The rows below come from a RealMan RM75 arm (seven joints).
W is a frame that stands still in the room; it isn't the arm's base.
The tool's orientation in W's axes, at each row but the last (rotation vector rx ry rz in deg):
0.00 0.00 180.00
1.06 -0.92 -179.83
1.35 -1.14 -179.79
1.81 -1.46 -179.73
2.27 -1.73 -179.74
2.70 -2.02 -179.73
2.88 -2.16 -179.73
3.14 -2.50 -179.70
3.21 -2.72 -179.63
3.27 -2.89 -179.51
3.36 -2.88 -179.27
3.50 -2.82 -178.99
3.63 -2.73 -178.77
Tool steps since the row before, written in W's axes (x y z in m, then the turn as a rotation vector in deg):
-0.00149 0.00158 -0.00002 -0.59 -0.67 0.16
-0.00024 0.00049 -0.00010 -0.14 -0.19 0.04
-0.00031 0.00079 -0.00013 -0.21 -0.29 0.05
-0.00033 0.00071 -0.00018 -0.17 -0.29 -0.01
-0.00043 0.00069 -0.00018 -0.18 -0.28 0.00
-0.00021 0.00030 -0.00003 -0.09 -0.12 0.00
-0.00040 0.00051 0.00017 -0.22 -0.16 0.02
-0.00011 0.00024 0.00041 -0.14 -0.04 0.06
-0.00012 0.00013 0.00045 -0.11 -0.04 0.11
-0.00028 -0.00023 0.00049 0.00 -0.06 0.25
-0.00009 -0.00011 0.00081 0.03 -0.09 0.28
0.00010 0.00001 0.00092 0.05 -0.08 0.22
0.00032 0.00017 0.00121 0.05 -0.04 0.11
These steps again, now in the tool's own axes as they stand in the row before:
0.00149 -0.00158 -0.00002 0.59 0.67 0.16
0.00024 -0.00049 -0.00009 0.14 0.19 0.04
0.00031 -0.00079 -0.00012 0.21 0.29 0.05
0.00033 -0.00071 -0.00016 0.17 0.29 -0.01
0.00043 -0.00070 -0.00016 0.18 0.28 0.00
0.00021 -0.00030 -0.00002 0.09 0.12 0.00
0.00039 -0.00051 0.00019 0.22 0.16 0.02
0.00009 -0.00023 0.00042 0.14 0.04 0.06
0.00010 -0.00012 0.00046 0.11 0.04 0.11
0.00026 0.00024 0.00049 -0.01 0.07 0.25
0.00006 0.00014 0.00081 -0.04 0.10 0.28
-0.00014 0.00002 0.00092 -0.06 0.09 0.22
-0.00037 -0.00013 0.00120 -0.05 0.04 0.11

